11 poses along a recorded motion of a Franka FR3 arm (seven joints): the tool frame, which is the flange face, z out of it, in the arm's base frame.
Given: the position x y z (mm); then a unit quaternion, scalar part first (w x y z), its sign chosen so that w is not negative.
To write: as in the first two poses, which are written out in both.
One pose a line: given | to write
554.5 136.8 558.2 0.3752 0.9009 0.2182 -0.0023 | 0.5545 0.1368 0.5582 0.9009 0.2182 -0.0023 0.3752
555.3 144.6 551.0 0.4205 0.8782 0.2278 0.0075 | 0.5553 0.1446 0.5510 0.8782 0.2278 0.0075 0.4205
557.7 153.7 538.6 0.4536 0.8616 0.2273 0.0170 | 0.5577 0.1537 0.5386 0.8616 0.2273 0.0170 0.4536
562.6 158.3 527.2 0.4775 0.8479 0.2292 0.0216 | 0.5626 0.1583 0.5272 0.8479 0.2292 0.0216 0.4775
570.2 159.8 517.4 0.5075 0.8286 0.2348 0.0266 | 0.5702 0.1598 0.5174 0.8286 0.2348 0.0266 0.5075
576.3 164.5 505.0 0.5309 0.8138 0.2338 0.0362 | 0.5763 0.1645 0.5050 0.8138 0.2338 0.0362 0.5309
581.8 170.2 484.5 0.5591 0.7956 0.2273 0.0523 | 0.5818 0.1702 0.4845 0.7956 0.2273 0.0523 0.5591
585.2 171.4 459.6 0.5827 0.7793 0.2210 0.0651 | 0.5852 0.1714 0.4596 0.7793 0.2210 0.0651 0.5827
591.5 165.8 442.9 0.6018 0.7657 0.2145 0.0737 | 0.5915 0.1658 0.4429 0.7657 0.2145 0.0737 0.6018
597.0 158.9 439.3 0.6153 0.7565 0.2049 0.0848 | 0.5970 0.1589 0.4393 0.7565 0.2049 0.0848 0.6153
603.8 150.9 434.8 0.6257 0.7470 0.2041 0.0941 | 0.6038 0.1509 0.4348 0.7470 0.2041 0.0941 0.6257
